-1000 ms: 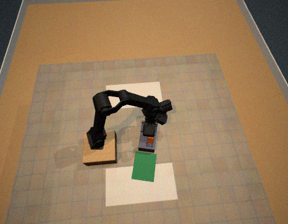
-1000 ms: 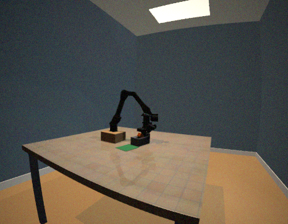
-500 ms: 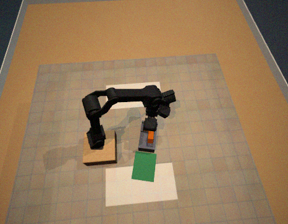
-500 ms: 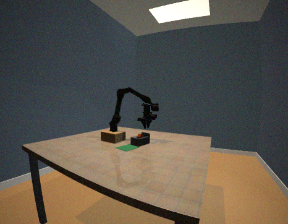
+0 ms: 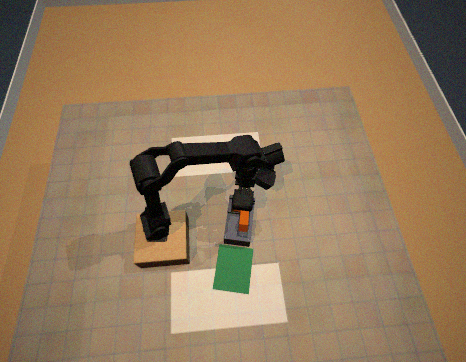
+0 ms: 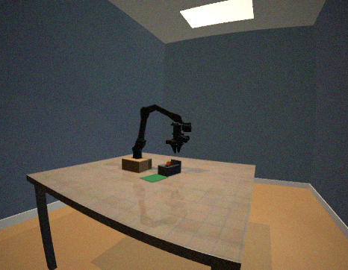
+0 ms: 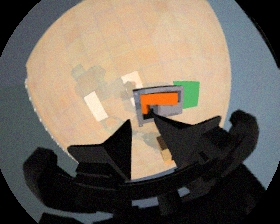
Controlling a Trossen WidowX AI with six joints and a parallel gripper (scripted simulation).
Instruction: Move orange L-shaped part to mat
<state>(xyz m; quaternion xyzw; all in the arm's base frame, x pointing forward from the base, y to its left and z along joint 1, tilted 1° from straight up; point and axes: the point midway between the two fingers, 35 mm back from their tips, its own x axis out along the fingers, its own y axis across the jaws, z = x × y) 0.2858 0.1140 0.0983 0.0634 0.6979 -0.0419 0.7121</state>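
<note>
My gripper tip is now 10 mm past the orange L-shaped part, 50 mm to the left of it and 100 mm above it. From my gripper tip the other things lie so: green mat: 40 mm behind, 220 mm to the right, 160 mm below.
</note>
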